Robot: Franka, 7 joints.
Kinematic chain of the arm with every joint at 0, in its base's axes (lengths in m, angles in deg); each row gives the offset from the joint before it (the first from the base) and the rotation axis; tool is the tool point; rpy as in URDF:
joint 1: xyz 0 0 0.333 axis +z
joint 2: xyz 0 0 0 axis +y
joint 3: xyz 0 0 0.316 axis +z
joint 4: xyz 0.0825 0 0 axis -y
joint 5: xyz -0.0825 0 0.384 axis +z
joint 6: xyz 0 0 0 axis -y
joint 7: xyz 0.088 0 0 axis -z
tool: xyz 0 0 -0.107 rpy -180 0 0
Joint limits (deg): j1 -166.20..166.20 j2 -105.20..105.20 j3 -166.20..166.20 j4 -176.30..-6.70 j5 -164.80..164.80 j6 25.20..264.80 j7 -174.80..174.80
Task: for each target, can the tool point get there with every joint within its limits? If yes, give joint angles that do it. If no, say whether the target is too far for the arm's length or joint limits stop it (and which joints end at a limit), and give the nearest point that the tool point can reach.
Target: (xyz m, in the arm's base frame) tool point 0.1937 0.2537 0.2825
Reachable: yes | joints -54.04 53.41 77.45 -154.29 -132.20 191.93 -57.51
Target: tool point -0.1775 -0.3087 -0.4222
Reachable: no: joint limits stop it (at a limit: joint 2) | nearest point -0.1735 -0.3017 -0.3568 | short by 0.066 m
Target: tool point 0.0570 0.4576 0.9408
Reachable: yes | joints -104.33 -50.58 -38.28 -40.68 -28.15 231.27 -26.32
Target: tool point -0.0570 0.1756 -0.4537
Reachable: no: joint limits stop it (at a limit: joint 2) | nearest point -0.0619 0.1906 -0.3542 | short by 0.101 m
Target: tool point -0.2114 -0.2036 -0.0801
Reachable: yes | joints -65.04 86.57 -22.83 -125.65 -65.46 92.58 -117.12
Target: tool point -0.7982 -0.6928 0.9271
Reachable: no: too far | nearest point -0.5648 -0.4902 0.7534 | short by 0.355 m
